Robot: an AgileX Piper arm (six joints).
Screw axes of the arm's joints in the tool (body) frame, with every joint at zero. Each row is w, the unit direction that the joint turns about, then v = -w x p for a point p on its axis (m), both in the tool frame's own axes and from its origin. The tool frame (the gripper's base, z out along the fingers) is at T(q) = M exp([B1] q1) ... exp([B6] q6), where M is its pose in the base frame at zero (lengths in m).
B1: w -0.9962 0 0.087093 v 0 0.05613 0
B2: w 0 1 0 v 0.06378 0 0.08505
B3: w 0 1 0 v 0.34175 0 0.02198
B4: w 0 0 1 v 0 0 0
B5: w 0 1 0 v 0.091 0 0
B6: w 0 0 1 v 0 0 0
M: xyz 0.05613 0 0.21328 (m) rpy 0 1.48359 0 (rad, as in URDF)
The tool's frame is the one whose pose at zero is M.
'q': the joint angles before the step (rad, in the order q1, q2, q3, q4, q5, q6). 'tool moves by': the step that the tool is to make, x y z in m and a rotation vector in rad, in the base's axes. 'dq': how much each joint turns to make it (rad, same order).
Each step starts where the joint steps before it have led.
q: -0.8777 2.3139 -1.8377 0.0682 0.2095 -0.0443
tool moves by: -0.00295 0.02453 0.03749 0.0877 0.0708 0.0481
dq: 0.0221 -0.1054 0.0088 0.0214 0.2106 -0.0288
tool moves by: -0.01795 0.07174 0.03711 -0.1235 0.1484 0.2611
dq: 0.0714 -0.2694 0.2980 0.0387 -0.0040 -0.3059
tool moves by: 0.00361 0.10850 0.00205 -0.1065 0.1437 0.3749
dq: 0.2072 -0.2145 0.2878 0.0113 -0.0153 -0.2524
